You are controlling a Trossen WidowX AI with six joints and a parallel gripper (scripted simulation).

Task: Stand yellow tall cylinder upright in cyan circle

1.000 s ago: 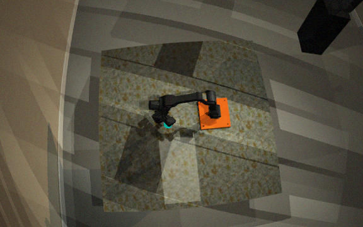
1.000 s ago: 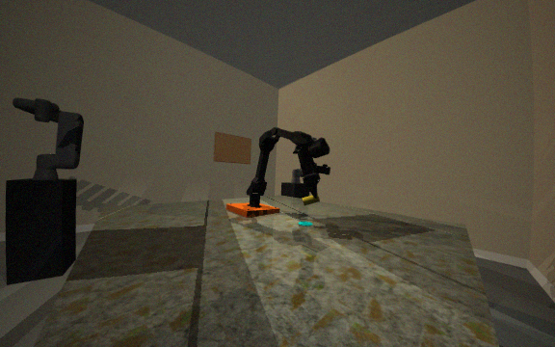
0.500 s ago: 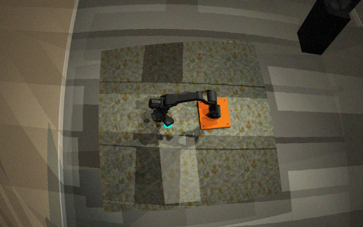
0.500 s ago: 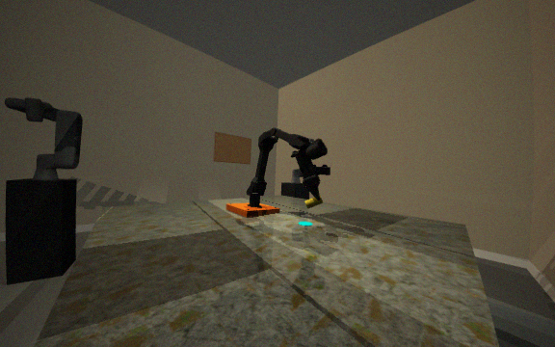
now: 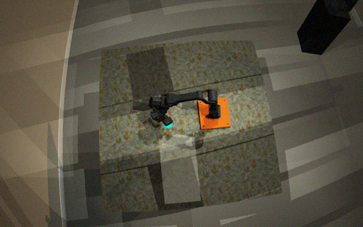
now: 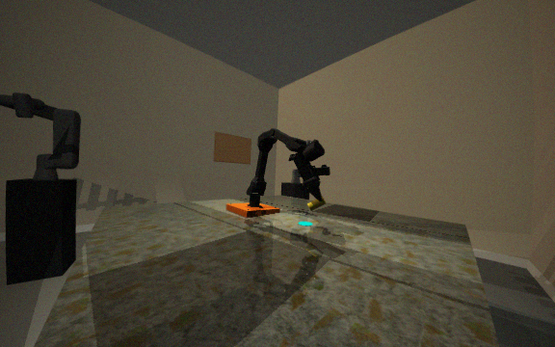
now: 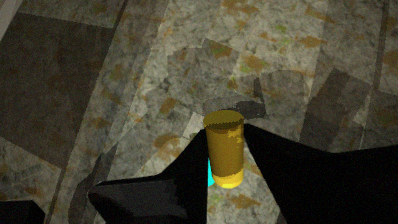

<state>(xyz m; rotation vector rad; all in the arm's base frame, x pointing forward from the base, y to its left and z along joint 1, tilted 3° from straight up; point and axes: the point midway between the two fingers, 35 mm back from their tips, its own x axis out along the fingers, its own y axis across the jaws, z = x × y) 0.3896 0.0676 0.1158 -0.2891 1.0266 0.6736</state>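
Now: the cyan circle 70 mm behind my gripper tip, 10 mm to the right of it and 110 mm below it. Also, from my gripper tip: yellow cylinder: 10 mm behind, 10 mm to the right, 10 mm below.
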